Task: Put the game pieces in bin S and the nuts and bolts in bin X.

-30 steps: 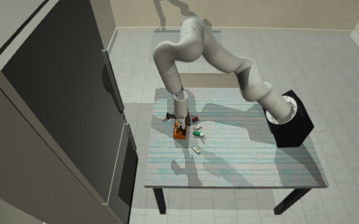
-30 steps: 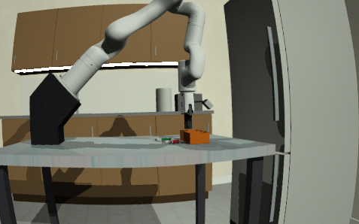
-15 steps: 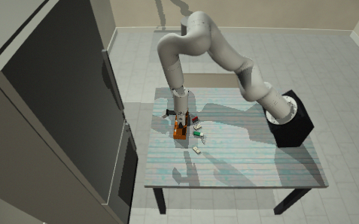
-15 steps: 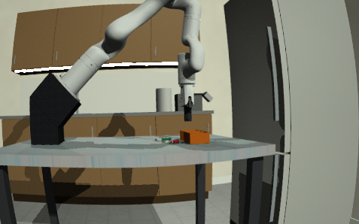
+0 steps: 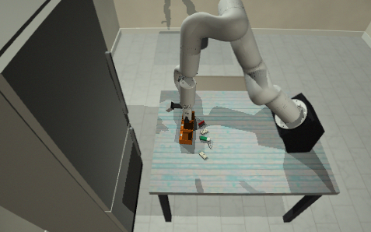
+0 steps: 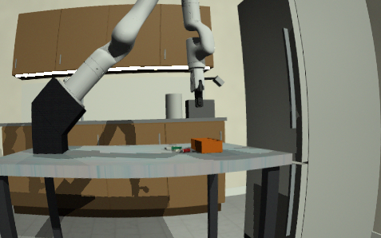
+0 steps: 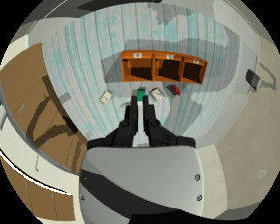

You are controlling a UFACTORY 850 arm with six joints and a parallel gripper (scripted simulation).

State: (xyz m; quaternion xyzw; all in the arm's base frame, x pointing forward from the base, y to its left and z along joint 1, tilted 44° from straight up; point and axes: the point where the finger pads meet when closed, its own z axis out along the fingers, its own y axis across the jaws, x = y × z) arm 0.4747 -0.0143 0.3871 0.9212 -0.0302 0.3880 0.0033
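The orange bin lies 9 cm to the right of my hand and 19 cm below it. Round my hand: bolt: 15 cm behind, 5 cm to the left, 20 cm below; then red piece: 10 cm behind, 13 cm to the right, 20 cm below; then green piece: 13 cm behind, 20 cm below.
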